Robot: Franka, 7 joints.
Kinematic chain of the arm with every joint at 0, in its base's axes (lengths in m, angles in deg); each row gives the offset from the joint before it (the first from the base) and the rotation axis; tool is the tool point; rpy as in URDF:
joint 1: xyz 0 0 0.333 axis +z
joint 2: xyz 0 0 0 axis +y
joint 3: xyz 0 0 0.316 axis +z
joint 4: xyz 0.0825 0 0 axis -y
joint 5: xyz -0.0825 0 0.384 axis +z
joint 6: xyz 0 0 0 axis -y
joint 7: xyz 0.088 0 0 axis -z
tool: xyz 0 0 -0.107 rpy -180 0 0
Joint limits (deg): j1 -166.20..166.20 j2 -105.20..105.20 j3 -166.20..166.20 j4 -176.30..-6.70 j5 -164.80..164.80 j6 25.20..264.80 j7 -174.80..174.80
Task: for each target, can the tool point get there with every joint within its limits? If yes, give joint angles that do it. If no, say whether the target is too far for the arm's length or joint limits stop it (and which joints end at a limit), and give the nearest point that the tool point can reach.
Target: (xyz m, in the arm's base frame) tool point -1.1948 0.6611 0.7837
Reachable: no: too far | nearest point -0.7128 0.3944 0.6019 | short by 0.580 m
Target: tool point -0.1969 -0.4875 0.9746
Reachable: yes | joints -134.95 20.34 34.91 -29.31 32.77 111.89 124.80
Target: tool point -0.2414 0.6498 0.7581
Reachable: yes | joints 83.81 36.28 39.91 -44.69 -106.90 176.93 -126.94
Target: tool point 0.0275 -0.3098 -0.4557
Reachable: no: joint limits stop it (at a limit: joint 2) | nearest point 0.0271 -0.3056 -0.3602 | short by 0.096 m
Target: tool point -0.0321 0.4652 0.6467
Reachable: yes | joints 9.49 -60.55 65.63 -121.94 -83.69 106.31 67.22
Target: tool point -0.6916 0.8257 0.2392
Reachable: no: too far | nearest point -0.5488 0.6552 0.2586 | short by 0.223 m
